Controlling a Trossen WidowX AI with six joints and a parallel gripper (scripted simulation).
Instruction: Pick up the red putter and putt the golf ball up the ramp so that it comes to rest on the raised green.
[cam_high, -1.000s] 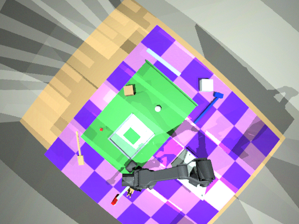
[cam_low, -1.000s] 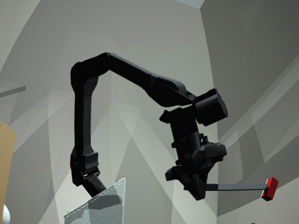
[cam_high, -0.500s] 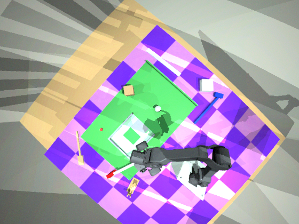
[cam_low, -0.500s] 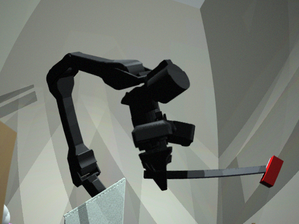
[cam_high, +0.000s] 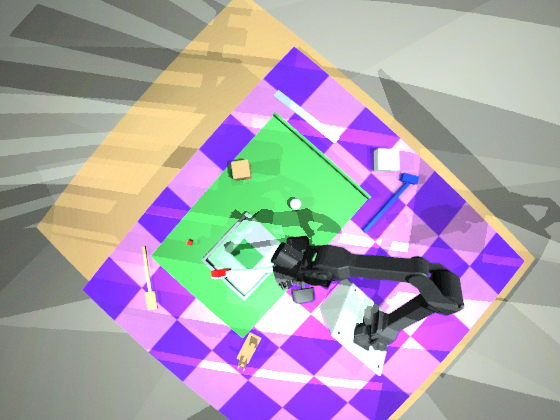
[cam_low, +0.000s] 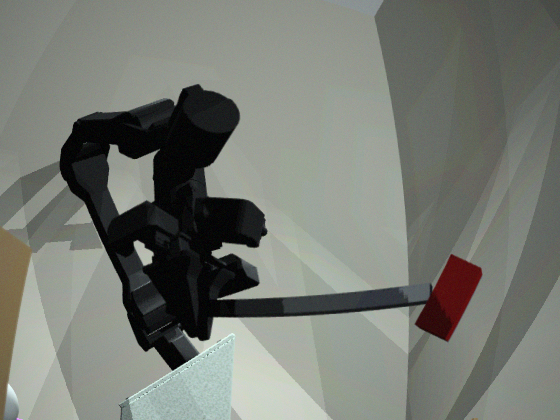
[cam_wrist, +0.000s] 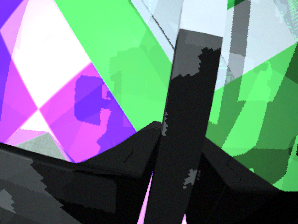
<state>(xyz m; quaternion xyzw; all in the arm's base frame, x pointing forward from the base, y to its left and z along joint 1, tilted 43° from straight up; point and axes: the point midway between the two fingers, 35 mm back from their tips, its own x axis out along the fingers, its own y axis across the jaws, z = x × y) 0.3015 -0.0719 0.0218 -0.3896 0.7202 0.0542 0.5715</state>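
Now: gripper tip 90 mm short of the red putter, 80 mm to the right of it and 20 mm below it. The rest, counted from my gripper tip: brown cube 330 mm ahead, 160 mm to the right, 110 mm below; then white golf ball 100 mm ahead, 170 mm to the right, 120 mm below; then green mat 170 mm ahead, 30 mm to the right, 140 mm below.
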